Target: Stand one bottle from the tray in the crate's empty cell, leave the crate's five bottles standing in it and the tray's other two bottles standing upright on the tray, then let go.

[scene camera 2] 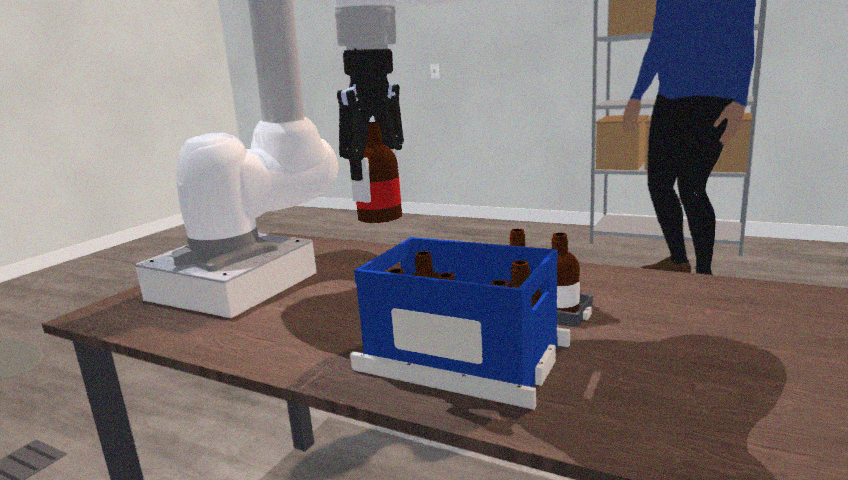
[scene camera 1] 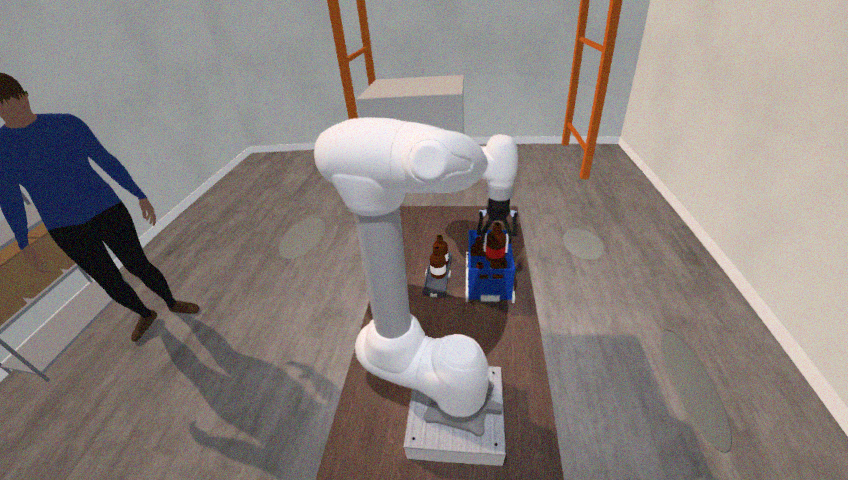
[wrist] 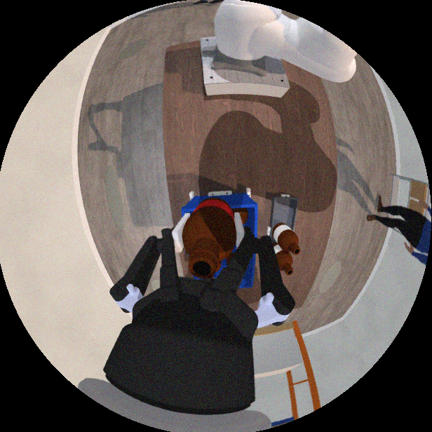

Path:
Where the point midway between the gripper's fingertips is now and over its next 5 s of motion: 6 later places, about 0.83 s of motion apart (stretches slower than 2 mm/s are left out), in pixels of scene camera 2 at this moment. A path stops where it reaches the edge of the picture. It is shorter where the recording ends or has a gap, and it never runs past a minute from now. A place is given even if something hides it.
The gripper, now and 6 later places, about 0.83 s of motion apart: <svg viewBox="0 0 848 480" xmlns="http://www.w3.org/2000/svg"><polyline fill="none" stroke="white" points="376,195 439,203 441,192 444,188 509,213 512,214 474,196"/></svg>

